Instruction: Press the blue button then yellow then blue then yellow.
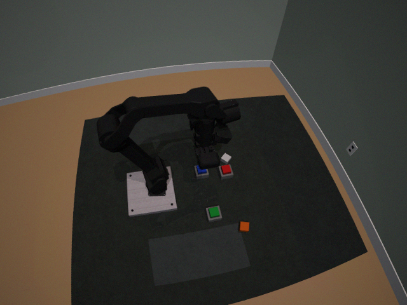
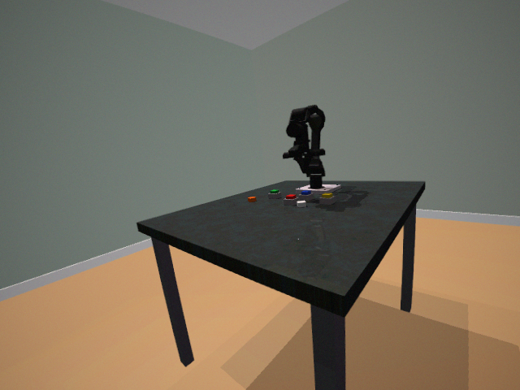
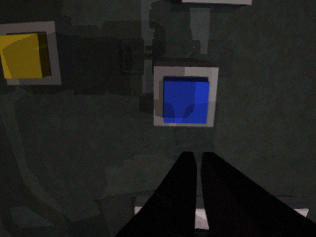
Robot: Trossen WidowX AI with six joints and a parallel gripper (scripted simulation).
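Now: the yellow button 1 cm ahead of my gripper tip, 12 cm to the left of it and 9 cm below it. Also, from my gripper tip: blue button (9 cm below); red button (9 cm ahead, 1 cm to the right, 9 cm below); white block (10 cm ahead, 6 cm to the left, 11 cm below).
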